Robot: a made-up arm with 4 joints.
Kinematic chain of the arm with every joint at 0, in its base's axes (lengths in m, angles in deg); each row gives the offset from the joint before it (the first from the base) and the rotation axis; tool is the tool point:
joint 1: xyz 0 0 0.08 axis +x
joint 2: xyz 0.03 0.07 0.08 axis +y
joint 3: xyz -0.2 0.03 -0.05 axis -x
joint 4: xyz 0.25 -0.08 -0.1 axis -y
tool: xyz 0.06 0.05 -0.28
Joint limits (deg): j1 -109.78..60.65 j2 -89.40..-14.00 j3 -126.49..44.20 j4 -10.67..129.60
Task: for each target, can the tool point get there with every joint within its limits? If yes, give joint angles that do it. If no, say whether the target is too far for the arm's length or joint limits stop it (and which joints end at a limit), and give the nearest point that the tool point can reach.
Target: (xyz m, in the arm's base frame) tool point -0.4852 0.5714 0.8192
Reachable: no: too far | nearest point -0.1104 0.2917 0.4573 | short by 0.591 m
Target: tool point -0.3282 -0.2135 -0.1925
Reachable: no: joint limits stop it (at a limit: joint 1, joint 2, joint 3, joint 4) | nearest point -0.1250 -0.0144 -0.3701 | short by 0.335 m
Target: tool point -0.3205 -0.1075 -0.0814
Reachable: no: joint limits stop it (at a limit: joint 1, joint 2, joint 3, joint 4) | nearest point -0.1250 -0.0144 -0.3701 | short by 0.361 m
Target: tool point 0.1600 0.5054 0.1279
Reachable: yes | joints -19.74 -70.43 -90.47 13.01
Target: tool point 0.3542 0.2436 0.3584
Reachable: yes | joints 43.13 -37.99 -60.87 26.55
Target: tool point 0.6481 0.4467 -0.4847
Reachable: no: too far | nearest point 0.3565 0.2579 -0.2461 | short by 0.421 m
